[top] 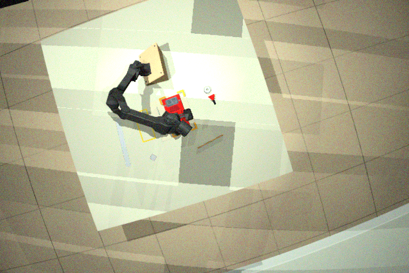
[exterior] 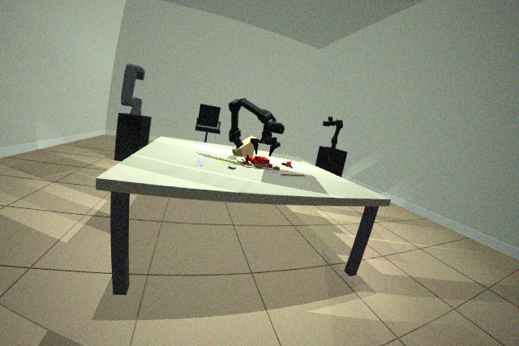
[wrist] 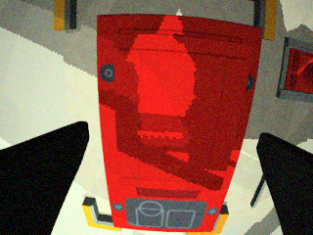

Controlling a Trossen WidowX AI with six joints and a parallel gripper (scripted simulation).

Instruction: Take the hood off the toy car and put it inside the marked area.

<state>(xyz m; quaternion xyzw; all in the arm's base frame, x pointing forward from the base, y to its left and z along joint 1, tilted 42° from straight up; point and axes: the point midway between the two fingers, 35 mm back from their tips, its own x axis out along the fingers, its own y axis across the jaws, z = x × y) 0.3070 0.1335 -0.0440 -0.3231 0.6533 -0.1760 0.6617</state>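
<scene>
Right now my gripper tip is 2 cm above the red hood. From my gripper tip the other things lie so: thin wooden rod: 16 cm ahead, 17 cm to the left, 6 cm below; pale ruler: 9 cm ahead, 36 cm to the right, 6 cm below.
</scene>
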